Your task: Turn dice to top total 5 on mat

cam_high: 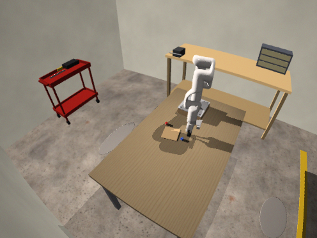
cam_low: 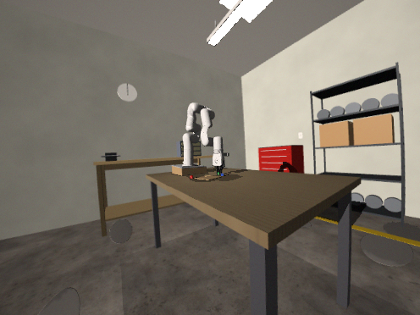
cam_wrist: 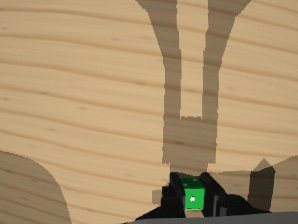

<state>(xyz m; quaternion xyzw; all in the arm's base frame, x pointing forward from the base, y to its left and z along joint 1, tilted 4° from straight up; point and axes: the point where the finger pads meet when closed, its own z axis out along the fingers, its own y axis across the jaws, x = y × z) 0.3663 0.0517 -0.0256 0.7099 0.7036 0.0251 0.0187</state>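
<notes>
Right now the tan mat is 4 cm ahead of my hand, 16 cm to the right of it and 2 cm below it. The rest, counted from my hand: blue die 7 cm ahead, 4 cm to the right, 1 cm below; then red die 5 cm behind, 24 cm to the right, 1 cm below; then green die 1 cm below.
</notes>
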